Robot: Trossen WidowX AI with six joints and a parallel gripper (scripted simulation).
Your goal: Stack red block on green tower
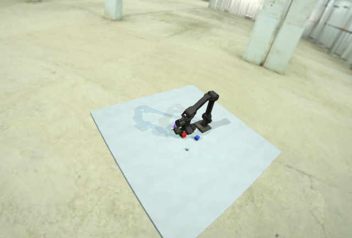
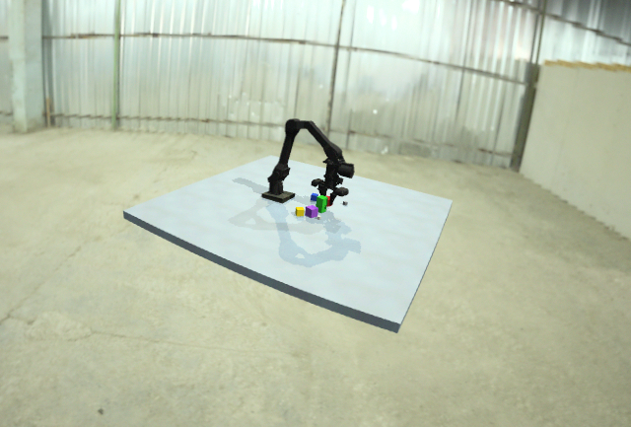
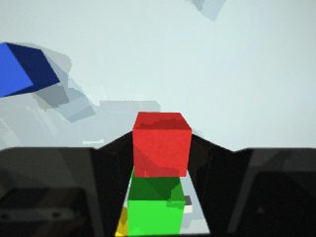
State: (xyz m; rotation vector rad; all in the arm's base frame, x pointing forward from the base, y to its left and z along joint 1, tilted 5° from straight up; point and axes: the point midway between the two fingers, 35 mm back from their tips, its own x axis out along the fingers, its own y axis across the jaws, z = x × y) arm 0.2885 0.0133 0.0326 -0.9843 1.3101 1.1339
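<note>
The purple block is 120 mm to the right of my gripper tip, 30 mm behind it and 10 mm below it. Round my gripper tip: red block 10 mm above; small grey object 120 mm to the left, 50 mm ahead, 20 mm below; blue block 100 mm behind, 70 mm to the left, 20 mm below.
</note>
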